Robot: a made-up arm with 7 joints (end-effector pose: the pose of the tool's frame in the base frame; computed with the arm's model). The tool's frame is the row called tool.
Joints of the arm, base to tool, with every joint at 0 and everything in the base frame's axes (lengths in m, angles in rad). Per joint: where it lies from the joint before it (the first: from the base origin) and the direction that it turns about. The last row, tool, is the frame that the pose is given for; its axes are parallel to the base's.
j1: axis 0 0.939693 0.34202 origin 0 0 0
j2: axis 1 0 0 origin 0 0 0
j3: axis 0 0 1 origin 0 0 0
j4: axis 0 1 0 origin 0.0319 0 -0.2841
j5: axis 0 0 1 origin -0.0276 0 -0.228
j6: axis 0 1 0 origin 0 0 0
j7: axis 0 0 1 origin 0 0 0
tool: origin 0 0 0
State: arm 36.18 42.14 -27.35 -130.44 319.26 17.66 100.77
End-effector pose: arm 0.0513 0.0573 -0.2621 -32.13 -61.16 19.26
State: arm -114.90 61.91 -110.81 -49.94 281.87 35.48 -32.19
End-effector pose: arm 0.4401 0.1158 0.1809 -128.87 -43.46 46.82
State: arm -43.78 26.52 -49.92 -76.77 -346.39 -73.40 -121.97
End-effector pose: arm 0.3796 -0.0814 -0.2060 -90.45 110.56 28.41
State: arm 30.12 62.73 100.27 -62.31 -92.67 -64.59 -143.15
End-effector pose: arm -0.1128 0.4540 0.0418 -39.23 -92.84 92.37
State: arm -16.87 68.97 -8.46 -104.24 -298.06 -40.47 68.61
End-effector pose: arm 0.3027 0.1957 -0.0491 -96.21 -104.49 7.38
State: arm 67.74 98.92 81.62 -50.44 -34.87 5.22 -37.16
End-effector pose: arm 0.1012 0.4456 0.1744 122.96 37.43 -65.67
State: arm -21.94 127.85 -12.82 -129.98 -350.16 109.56 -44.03
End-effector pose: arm 0.2024 0.1280 0.1348 118.38 34.95 -39.74
